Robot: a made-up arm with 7 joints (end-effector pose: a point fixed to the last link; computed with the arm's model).
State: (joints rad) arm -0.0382 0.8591 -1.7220 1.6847 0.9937 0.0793 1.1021
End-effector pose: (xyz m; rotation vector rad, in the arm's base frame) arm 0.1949 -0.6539 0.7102 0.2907 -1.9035 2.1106
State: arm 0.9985 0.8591 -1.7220 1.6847 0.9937 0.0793 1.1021
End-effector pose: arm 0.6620 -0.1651 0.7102 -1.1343 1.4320 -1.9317
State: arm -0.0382 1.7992 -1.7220 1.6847 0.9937 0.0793 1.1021
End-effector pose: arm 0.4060 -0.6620 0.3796 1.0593 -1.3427 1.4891
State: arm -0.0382 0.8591 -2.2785 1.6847 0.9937 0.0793 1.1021
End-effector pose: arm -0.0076 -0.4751 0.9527 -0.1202 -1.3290 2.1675
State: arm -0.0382 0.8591 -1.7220 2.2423 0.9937 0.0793 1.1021
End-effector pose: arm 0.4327 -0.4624 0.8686 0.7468 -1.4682 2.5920
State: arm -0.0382 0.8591 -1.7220 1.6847 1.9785 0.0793 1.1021
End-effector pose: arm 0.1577 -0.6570 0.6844 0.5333 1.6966 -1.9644
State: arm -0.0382 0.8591 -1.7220 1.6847 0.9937 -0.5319 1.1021
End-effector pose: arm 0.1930 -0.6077 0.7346 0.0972 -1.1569 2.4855
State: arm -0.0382 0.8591 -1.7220 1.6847 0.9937 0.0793 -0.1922
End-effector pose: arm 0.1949 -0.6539 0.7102 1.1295 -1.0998 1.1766
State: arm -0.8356 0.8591 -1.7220 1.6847 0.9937 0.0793 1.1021
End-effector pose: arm -0.3317 -0.5963 0.7102 -0.4101 -1.6255 1.5551
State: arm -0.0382 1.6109 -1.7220 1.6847 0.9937 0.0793 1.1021
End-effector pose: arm 0.3904 -0.6614 0.4596 0.9327 -1.4651 1.6248
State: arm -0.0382 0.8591 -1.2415 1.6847 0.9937 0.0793 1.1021
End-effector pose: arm 0.4004 -0.6529 0.4722 0.6931 -2.3778 1.9280
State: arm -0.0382 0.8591 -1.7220 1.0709 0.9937 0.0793 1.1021
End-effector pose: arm -0.0928 -0.6596 0.4658 -0.1758 -2.1831 1.4812
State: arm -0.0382 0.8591 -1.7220 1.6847 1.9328 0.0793 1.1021
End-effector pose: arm 0.1588 -0.6567 0.6863 0.5017 1.7265 -1.9947
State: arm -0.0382 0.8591 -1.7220 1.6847 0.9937 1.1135 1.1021
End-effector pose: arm 0.2047 -0.6761 0.6278 0.5841 -2.8765 0.9996
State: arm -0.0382 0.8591 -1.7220 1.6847 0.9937 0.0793 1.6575
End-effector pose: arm 0.1949 -0.6539 0.7102 0.2534 1.9985 -2.2409
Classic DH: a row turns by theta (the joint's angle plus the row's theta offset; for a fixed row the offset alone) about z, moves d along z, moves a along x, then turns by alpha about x. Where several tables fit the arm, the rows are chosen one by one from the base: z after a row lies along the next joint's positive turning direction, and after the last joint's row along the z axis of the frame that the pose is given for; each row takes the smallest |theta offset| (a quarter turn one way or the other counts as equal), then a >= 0, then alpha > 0; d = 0 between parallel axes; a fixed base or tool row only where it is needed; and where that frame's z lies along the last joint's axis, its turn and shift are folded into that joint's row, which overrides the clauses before.
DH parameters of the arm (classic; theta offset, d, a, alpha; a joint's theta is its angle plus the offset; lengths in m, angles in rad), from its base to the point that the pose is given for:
joint 1: 0 0.337 0 -1.5708
joint 2: 0 0 0 1.5708
joint 3: 0 0.1949 0.0729 1.5708
joint 4: 0 0 0.121 1.5708
joint 5: 0 0.5349 0 1.5708
joint 6: 0 0 0.0536 -1.5708
joint 7: 0 0.0684 0 0

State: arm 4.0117 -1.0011 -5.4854 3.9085 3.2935 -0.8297 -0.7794
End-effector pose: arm 0.2145 0.6047 0.4383 -1.2250 -0.3368 -1.9705
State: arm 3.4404 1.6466 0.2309 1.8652 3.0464 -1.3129 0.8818
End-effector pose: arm -0.2897 -0.2108 -0.2175 -2.3152 0.4464 -1.2801
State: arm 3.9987 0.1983 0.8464 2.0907 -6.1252 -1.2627 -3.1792
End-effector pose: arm -0.0347 -0.4970 0.8897 0.1875 -0.2788 -1.4249
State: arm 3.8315 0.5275 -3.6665 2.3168 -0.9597 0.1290 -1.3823
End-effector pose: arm 0.0913 -0.1576 1.1485 0.4856 0.3292 1.0338
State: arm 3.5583 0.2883 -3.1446 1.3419 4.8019 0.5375 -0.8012
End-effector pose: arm 0.5700 0.2620 0.7032 0.7648 1.4019 0.5925
